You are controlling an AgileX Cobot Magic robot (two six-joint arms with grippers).
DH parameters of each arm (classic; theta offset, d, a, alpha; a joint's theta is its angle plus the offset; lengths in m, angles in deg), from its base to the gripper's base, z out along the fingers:
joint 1: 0 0.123 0 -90
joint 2: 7.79 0 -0.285 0
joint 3: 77.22 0 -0.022 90
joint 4: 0 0.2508 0 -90
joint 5: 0 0 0.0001 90
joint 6: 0 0.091 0 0
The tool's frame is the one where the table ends.
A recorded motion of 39 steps. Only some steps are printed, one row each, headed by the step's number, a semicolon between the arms.
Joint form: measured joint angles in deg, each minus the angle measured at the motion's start. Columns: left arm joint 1, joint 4, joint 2, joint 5, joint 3, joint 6; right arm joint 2, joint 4, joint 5, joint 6, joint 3, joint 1.
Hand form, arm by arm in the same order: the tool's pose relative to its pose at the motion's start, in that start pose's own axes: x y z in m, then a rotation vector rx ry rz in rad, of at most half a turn. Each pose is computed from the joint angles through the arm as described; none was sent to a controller.
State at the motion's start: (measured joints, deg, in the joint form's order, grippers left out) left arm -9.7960 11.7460 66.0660 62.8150 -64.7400 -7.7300; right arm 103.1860 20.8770 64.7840 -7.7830 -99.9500 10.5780
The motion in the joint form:
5: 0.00 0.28 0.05 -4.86 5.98 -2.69; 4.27 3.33 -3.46 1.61 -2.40 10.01
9: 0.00 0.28 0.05 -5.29 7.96 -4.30; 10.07 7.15 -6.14 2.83 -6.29 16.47
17: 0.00 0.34 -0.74 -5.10 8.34 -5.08; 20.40 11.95 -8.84 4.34 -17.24 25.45
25: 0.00 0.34 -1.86 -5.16 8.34 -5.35; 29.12 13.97 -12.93 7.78 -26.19 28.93
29: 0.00 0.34 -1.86 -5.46 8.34 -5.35; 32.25 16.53 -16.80 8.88 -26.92 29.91
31: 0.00 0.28 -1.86 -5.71 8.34 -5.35; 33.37 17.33 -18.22 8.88 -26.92 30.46
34: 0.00 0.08 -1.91 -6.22 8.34 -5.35; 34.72 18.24 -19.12 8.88 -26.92 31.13
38: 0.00 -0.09 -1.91 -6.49 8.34 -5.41; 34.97 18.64 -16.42 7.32 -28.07 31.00
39: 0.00 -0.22 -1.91 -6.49 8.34 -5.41; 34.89 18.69 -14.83 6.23 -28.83 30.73
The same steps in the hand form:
5: 0.0131 -0.0042 0.0235 0.0035 0.0190 -0.0257; -0.0013 0.0657 0.0405 -0.1249 0.0218 -0.0772
9: 0.0199 -0.0054 0.0309 0.0023 0.0456 -0.0476; -0.0004 0.1117 0.0796 -0.2260 0.0474 -0.0990
17: 0.0224 -0.0047 0.0284 0.0010 0.0416 -0.0619; 0.0038 0.1857 0.1299 -0.3702 0.0615 -0.1464
25: 0.0235 -0.0037 0.0229 0.0026 0.0214 -0.0702; 0.0030 0.2165 0.1717 -0.4288 0.0306 -0.0998
29: 0.0230 -0.0037 0.0229 0.0036 0.0163 -0.0702; 0.0077 0.2229 0.1956 -0.4556 0.0209 -0.0395
31: 0.0226 -0.0039 0.0229 0.0053 0.0122 -0.0708; 0.0115 0.2260 0.2053 -0.4623 0.0206 -0.0266
34: 0.0219 -0.0042 0.0227 0.0100 0.0032 -0.0729; 0.0176 0.2296 0.2169 -0.4685 0.0339 -0.0148
38: 0.0216 -0.0045 0.0227 0.0133 -0.0010 -0.0756; 0.0182 0.2305 0.2143 -0.4794 0.0603 -0.0503
39: 0.0216 -0.0047 0.0227 0.0151 -0.0006 -0.0769; 0.0167 0.2298 0.2104 -0.4848 0.0682 -0.0755

